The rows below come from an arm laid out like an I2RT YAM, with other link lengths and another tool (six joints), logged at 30 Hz.
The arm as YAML. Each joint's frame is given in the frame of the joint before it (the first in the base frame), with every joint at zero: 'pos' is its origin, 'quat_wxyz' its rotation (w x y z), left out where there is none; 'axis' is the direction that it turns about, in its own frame. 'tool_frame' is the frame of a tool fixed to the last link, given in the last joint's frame.
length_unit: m
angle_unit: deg
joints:
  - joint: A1
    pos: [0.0, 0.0, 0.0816]
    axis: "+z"
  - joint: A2
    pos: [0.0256, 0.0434, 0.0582]
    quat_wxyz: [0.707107, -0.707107, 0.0, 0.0]
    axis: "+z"
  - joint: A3
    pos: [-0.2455, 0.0, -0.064]
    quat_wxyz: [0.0, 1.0, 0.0, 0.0]
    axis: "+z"
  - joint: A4
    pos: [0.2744, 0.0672, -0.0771]
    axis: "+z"
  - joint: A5
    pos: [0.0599, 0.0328, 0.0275]
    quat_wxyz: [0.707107, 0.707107, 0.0, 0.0]
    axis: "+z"
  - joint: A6
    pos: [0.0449, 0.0, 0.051]
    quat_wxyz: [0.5, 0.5, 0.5, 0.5]
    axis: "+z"
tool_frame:
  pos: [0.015, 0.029, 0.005]
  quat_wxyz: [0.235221, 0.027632, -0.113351, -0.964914]
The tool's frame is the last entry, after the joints.
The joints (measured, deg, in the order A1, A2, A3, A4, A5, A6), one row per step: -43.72 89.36 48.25 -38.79 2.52 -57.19; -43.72 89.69 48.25 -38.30 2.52 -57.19; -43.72 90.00 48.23 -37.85 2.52 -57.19; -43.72 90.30 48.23 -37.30 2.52 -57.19; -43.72 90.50 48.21 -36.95 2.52 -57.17; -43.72 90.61 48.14 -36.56 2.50 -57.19; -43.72 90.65 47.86 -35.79 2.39 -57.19; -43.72 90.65 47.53 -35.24 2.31 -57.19; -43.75 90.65 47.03 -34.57 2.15 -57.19; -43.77 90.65 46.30 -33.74 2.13 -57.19; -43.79 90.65 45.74 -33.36 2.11 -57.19; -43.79 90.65 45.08 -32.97 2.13 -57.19; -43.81 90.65 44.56 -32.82 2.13 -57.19
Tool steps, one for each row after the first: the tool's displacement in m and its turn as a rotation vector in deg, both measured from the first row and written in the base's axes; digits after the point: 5 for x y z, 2 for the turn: 0.00070 -0.00067 -0.00144 -0.11 -0.12 0.00; 0.00128 -0.00122 -0.00287 -0.19 -0.20 0.00; 0.00205 -0.00196 -0.00419 -0.37 -0.38 0.00; 0.00247 -0.00236 -0.00515 -0.45 -0.48 -0.02; 0.00282 -0.00267 -0.00595 -0.59 -0.64 0.00; 0.00309 -0.00280 -0.00739 -0.82 -1.04 0.02; 0.00288 -0.00251 -0.00886 -0.92 -1.26 0.04; 0.00224 -0.00191 -0.01109 -0.92 -1.49 0.04; 0.00102 -0.00085 -0.01421 -0.97 -1.57 0.02; -0.00031 0.00032 -0.01660 -0.84 -1.46 0.01; -0.00192 0.00184 -0.01937 -0.66 -1.25 0.00; -0.00349 0.00321 -0.02154 -0.41 -0.98 -0.02
